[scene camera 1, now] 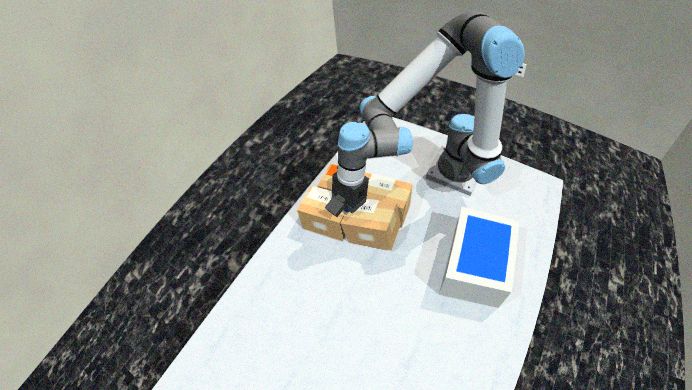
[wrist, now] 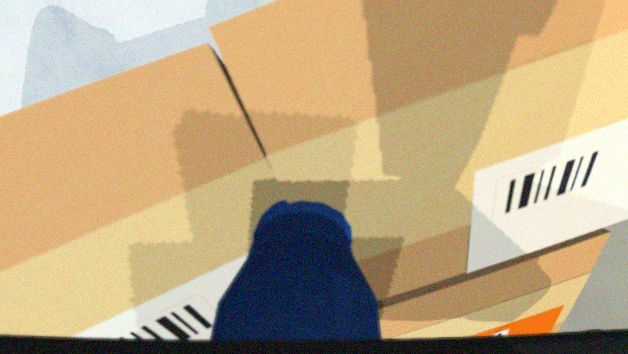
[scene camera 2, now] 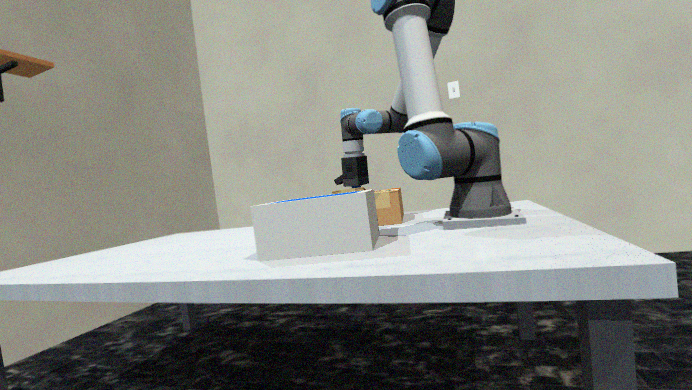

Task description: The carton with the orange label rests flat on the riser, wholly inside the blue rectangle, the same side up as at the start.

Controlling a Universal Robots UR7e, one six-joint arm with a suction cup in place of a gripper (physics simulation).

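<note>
The carton with the orange label stands at the back left of a tight group of cartons, behind the front left carton. The arm hides much of it in scene camera 1. My suction gripper is off and holds no carton. Its blue cup is down at the carton tops, near the narrow gap between the front left carton and the front right carton; exact contact is hidden. The white riser bears the bare blue rectangle.
Another carton stands at the back right of the group. The riser stands to the right of the cartons in scene camera 1. The arm base is behind the riser. The cartons stand near the left edge of the table.
</note>
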